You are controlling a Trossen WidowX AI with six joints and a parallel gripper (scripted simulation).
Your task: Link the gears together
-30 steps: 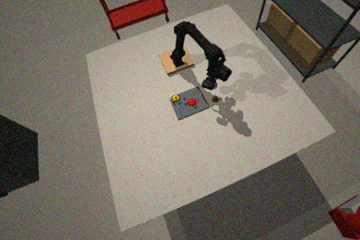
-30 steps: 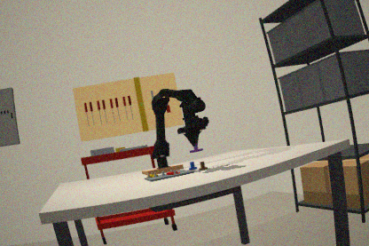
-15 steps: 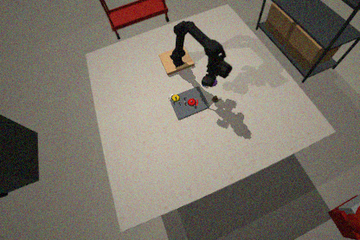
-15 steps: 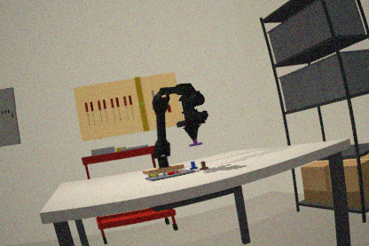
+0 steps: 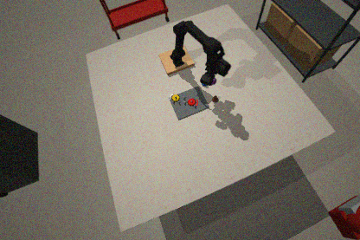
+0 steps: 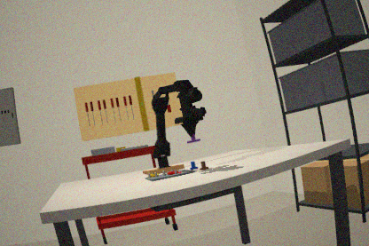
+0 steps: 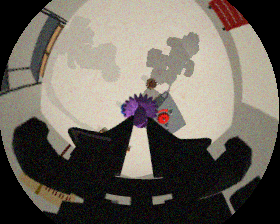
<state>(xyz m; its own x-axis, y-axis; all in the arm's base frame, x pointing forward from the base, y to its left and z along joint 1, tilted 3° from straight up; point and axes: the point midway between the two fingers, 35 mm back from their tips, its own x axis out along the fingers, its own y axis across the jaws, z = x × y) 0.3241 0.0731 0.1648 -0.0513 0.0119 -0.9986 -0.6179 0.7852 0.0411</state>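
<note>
Right now the yellow gear is 7 cm behind my gripper tip, 22 cm to the right of it and 15 cm below it. Round my gripper tip: purple gear (1 cm below); blue gear (8 cm behind, 1 cm to the left, 15 cm below); brown gear (6 cm ahead, 15 cm below).
</note>
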